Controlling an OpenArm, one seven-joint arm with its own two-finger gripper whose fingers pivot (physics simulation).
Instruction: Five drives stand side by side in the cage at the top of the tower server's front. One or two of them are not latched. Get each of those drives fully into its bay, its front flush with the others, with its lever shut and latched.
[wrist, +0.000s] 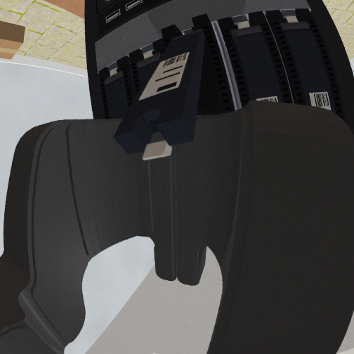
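The tower server (170, 25) fills the top of the view, its lower front hidden by the gripper. The third drive's dark lever (192, 75), with a white label and a pale catch at its free end, stands swung out of the cage, leaning left over the second drive (146, 62). The bay behind it looks dark. The first drive (115, 87), the fourth drive (255, 57) and the fifth drive (307, 55) have their fronts in line, their lower ends hidden. My gripper (186, 202) is shut, its fingers pressed together with nothing between them, below the lever's free end.
A bright metal divider (226, 62) stands between the third and fourth drives. Two USB ports (123, 11) are at the upper left of the server. A brown box (11, 40) stands at the far left on the tiled ground.
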